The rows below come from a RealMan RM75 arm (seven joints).
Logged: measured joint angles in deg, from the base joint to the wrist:
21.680, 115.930, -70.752, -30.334, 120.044, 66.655, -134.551
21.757, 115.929, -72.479, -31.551, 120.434, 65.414, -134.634
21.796, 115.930, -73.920, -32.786, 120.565, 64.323, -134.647
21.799, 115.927, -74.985, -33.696, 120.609, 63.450, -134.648
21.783, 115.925, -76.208, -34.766, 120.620, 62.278, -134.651
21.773, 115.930, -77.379, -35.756, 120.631, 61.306, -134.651
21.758, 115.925, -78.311, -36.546, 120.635, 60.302, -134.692
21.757, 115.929, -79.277, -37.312, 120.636, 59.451, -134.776
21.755, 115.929, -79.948, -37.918, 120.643, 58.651, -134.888
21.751, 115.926, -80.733, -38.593, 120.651, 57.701, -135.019
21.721, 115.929, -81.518, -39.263, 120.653, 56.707, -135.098
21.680, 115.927, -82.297, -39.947, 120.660, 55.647, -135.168
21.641, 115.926, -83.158, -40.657, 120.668, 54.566, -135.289
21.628, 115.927, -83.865, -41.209, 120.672, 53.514, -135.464
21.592, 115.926, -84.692, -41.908, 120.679, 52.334, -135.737
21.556, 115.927, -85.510, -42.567, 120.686, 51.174, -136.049
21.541, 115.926, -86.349, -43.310, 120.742, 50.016, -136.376
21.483, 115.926, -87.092, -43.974, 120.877, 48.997, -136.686
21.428, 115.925, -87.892, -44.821, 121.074, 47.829, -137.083
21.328, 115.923, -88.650, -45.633, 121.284, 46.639, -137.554
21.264, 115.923, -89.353, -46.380, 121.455, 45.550, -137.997
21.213, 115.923, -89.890, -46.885, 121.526, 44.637, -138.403
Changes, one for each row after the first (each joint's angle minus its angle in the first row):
0.077, -0.001, -1.727, -1.217, 0.390, -1.241, -0.083
0.116, 0.000, -3.168, -2.452, 0.521, -2.332, -0.096
0.119, -0.003, -4.233, -3.362, 0.565, -3.205, -0.097
0.103, -0.005, -5.456, -4.432, 0.576, -4.377, -0.100
0.093, 0.000, -6.627, -5.422, 0.587, -5.349, -0.100
0.078, -0.005, -7.559, -6.212, 0.591, -6.353, -0.141
0.077, -0.001, -8.525, -6.978, 0.592, -7.204, -0.225
0.075, -0.001, -9.196, -7.584, 0.599, -8.004, -0.337
0.071, -0.004, -9.981, -8.259, 0.607, -8.954, -0.468
0.041, -0.001, -10.766, -8.929, 0.609, -9.948, -0.547
0.000, -0.003, -11.545, -9.613, 0.616, -11.008, -0.617
-0.039, -0.004, -12.406, -10.323, 0.624, -12.089, -0.738
-0.052, -0.003, -13.113, -10.875, 0.628, -13.141, -0.913
-0.088, -0.004, -13.940, -11.574, 0.635, -14.321, -1.186
-0.124, -0.003, -14.758, -12.233, 0.642, -15.481, -1.498
-0.139, -0.004, -15.597, -12.976, 0.698, -16.639, -1.825
-0.197, -0.004, -16.340, -13.640, 0.833, -17.658, -2.135
-0.252, -0.005, -17.140, -14.487, 1.030, -18.826, -2.532
-0.352, -0.007, -17.898, -15.299, 1.240, -20.016, -3.003
-0.416, -0.007, -18.601, -16.046, 1.411, -21.105, -3.446
-0.467, -0.007, -19.138, -16.551, 1.482, -22.018, -3.852

